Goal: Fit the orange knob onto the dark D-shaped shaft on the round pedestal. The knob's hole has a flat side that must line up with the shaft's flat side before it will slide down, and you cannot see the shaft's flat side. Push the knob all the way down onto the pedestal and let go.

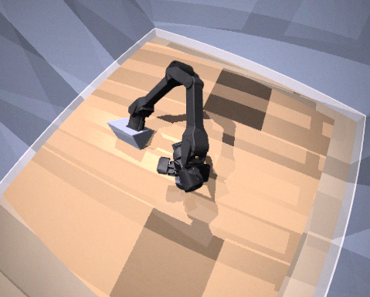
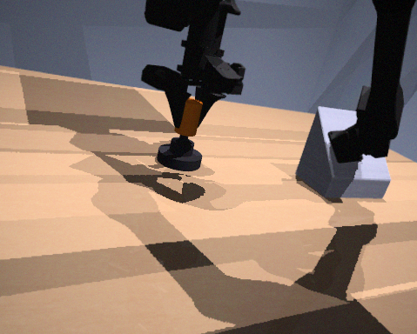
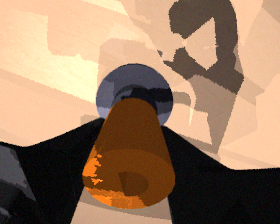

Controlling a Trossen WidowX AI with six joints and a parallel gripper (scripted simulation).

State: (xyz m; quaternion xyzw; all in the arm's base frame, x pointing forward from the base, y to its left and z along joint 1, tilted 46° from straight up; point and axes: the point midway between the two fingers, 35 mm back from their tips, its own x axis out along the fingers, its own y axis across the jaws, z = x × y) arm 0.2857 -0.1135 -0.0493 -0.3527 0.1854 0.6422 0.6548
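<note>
The orange knob lies 20 mm above my gripper tip. The rest, counted from my gripper tip: dark pedestal: 40 mm below.
</note>
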